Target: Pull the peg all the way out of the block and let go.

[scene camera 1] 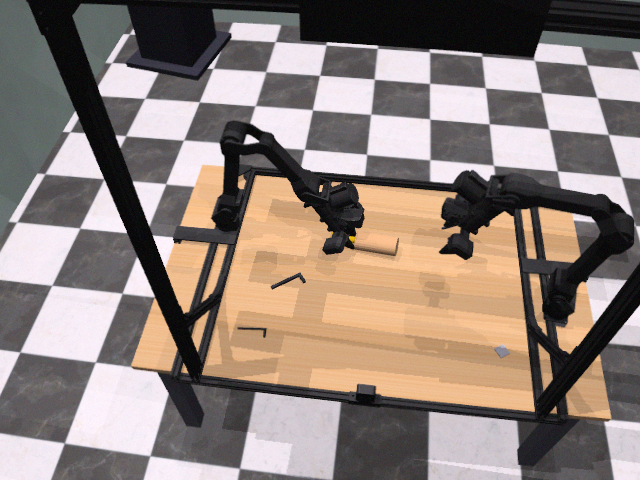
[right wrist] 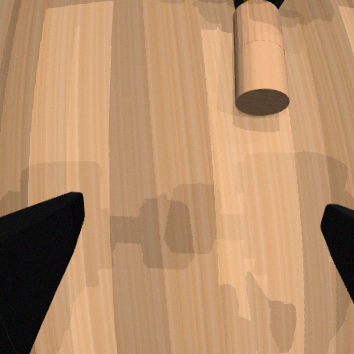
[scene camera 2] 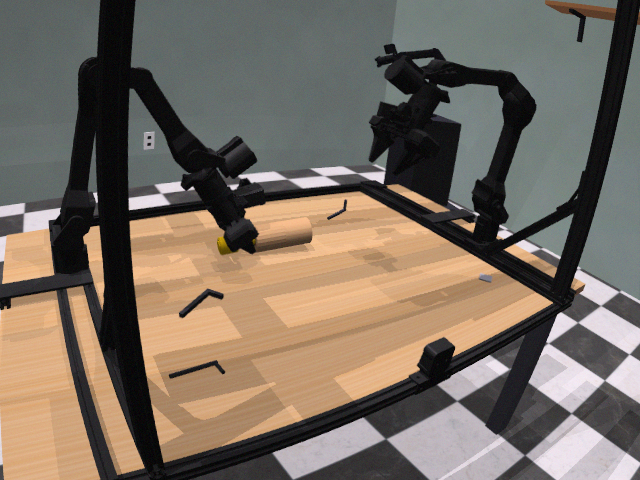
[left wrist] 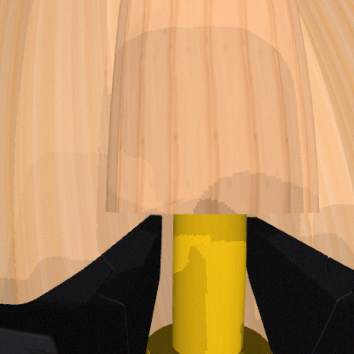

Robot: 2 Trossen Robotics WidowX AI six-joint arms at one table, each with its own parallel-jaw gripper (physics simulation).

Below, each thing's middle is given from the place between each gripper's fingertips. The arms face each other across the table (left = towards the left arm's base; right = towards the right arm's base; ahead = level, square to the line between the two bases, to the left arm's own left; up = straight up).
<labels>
Right now the yellow peg (left wrist: 209, 250) is 1 cm to the left of my left hand and 2 cm above it. Also, from my left hand: wooden cylinder block (left wrist: 209, 114) (6 cm to the right, 3 cm above).
The wooden cylinder block lies 60 mm ahead of my right hand, 180 mm to the left of it and 170 mm below it. From my right hand the other things lie so: yellow peg (60 mm ahead, 250 mm to the left, 180 mm below).
</labels>
